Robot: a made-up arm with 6 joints.
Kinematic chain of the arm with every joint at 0, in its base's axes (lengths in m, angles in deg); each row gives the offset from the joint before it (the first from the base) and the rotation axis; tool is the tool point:
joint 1: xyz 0 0 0.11 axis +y
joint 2: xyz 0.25 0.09 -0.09 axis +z
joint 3: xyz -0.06 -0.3 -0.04 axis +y
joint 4: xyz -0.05 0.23 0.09 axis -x
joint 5: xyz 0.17 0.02 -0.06 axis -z
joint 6: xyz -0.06 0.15 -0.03 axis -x
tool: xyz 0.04 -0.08 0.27
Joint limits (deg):
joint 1: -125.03..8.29
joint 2: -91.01..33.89
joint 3: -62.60..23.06
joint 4: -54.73..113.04
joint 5: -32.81..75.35
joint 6: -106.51..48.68
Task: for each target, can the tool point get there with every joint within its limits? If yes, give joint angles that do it. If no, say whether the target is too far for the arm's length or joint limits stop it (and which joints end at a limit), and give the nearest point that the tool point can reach.
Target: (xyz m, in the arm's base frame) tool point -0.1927 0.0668 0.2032
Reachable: yes | joints -102.25 1.84 -26.69 -14.37 -12.69 3.36
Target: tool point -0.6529 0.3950 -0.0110
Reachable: no: joint limits stop it (at a limit: joint 1, joint 2, joint 3, joint 6) | nearest point -0.4105 0.3030 0.1083 | short by 0.285 m
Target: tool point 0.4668 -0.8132 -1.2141
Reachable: no: too far | nearest point 0.2987 -0.1496 -0.3150 | short by 1.130 m
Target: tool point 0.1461 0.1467 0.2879
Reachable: yes | joints -41.58 -74.91 -27.36 87.78 17.18 -40.07
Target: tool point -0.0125 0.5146 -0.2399
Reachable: no: joint limits stop it (at a limit: joint 1, joint 2, joint 3, joint 6) | nearest point 0.1320 0.3361 -0.1555 | short by 0.245 m
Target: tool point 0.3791 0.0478 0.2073
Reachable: yes | joints -31.79 1.98 -44.28 -33.42 -19.48 -93.51
